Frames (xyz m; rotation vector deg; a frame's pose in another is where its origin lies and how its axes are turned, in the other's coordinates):
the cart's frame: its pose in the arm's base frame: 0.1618 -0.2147 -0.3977 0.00 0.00 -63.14
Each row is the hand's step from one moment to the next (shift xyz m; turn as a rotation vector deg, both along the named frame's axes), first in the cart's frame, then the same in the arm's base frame.
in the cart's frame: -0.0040 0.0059 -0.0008 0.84 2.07 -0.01
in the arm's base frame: 0.0035 0.0062 -0.0008 2.23 0.19 -0.01
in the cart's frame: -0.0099 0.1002 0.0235 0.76 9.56 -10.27
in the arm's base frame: 0.0849 0.0541 0.0235 8.87 3.64 -10.27
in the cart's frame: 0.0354 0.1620 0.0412 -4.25 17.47 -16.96
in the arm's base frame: 0.1605 0.0416 0.0412 13.67 11.68 -16.96
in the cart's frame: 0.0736 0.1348 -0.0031 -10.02 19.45 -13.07
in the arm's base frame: 0.1535 -0.0048 -0.0031 12.82 17.73 -13.07
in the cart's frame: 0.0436 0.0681 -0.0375 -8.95 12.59 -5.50
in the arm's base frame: 0.0805 -0.0081 -0.0375 7.19 13.67 -5.50
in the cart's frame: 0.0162 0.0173 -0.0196 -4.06 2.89 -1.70
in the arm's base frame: 0.0228 -0.0066 -0.0196 0.74 4.93 -1.70
